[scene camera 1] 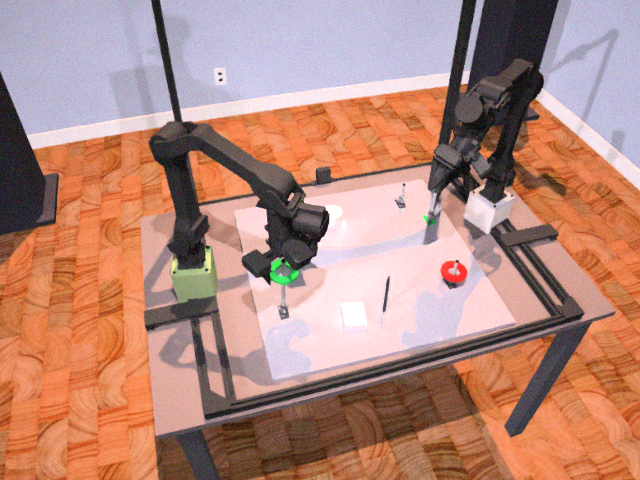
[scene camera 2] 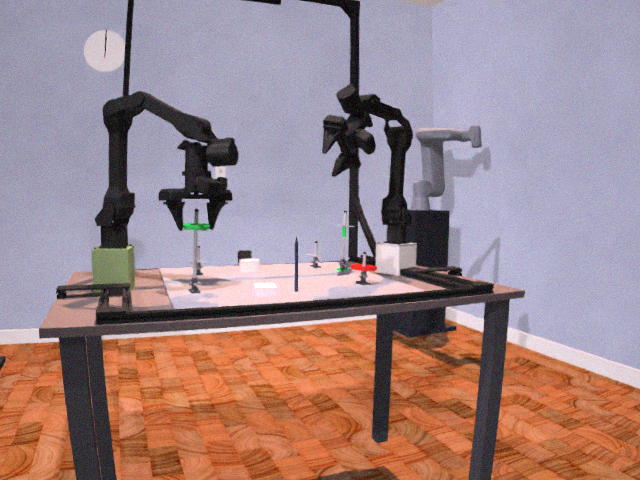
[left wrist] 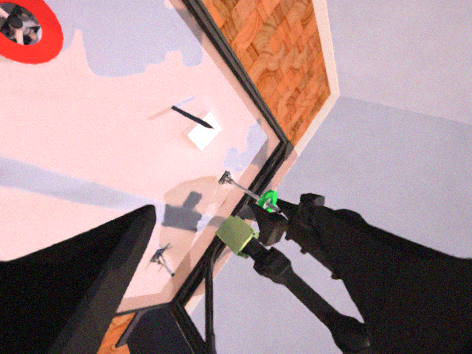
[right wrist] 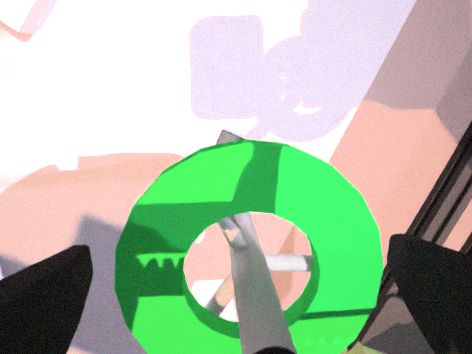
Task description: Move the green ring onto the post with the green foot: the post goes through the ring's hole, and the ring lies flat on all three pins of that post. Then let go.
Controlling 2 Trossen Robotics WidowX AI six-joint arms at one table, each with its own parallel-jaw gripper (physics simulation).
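Note:
The green ring lies flat, high on a tall grey post with a dark foot; the post passes through its hole. My right gripper is open, pointing down, with one fingertip on each side of the ring at about its height. The post with the green foot stands at the back right; its green foot shows at its base. My left gripper is open and empty, above and near that post. The green-footed post does not show in the left wrist view.
A red ring sits on a short post at the right. A thin dark upright rod and a white block stand in front. A short post stands at the back.

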